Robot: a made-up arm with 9 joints. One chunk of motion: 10 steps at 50 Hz.
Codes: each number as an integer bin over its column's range. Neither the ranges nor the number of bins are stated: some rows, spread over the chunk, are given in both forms.
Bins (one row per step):
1: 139 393 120 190 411 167 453 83 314
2: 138 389 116 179 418 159 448 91 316
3: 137 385 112 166 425 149 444 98 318
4: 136 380 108 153 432 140 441 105 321
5: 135 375 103 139 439 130 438 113 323
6: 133 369 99 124 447 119 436 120 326
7: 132 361 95 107 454 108 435 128 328
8: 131 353 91 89 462 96 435 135 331
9: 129 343 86 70 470 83 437 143 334
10: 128 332 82 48 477 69 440 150 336
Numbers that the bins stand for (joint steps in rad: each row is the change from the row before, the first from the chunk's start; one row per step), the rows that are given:
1: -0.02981 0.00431 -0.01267 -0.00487 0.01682 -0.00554 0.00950 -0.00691 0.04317
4: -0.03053 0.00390 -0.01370 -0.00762 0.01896 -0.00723 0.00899 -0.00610 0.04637
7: -0.03149 0.00330 -0.01482 -0.01104 0.02120 -0.00924 0.00873 -0.00524 0.04956
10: -0.03244 0.00240 -0.01594 -0.01543 0.02354 -0.01168 0.00894 -0.00442 0.05321
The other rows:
2: -0.03005 0.00418 -0.01301 -0.00569 0.01754 -0.00604 0.00929 -0.00662 0.04409
3: -0.03029 0.00405 -0.01336 -0.00666 0.01825 -0.00667 0.00912 -0.00636 0.04500
5: -0.03077 0.00374 -0.01413 -0.00866 0.01967 -0.00786 0.00886 -0.00580 0.04728
6: -0.03125 0.00355 -0.01448 -0.00978 0.02049 -0.00855 0.00877 -0.00554 0.04865
8: -0.03172 0.00305 -0.01516 -0.01238 0.02201 -0.00999 0.00873 -0.00498 0.05093
9: -0.03220 0.00274 -0.01559 -0.01379 0.02283 -0.01080 0.00881 -0.00468 0.05229

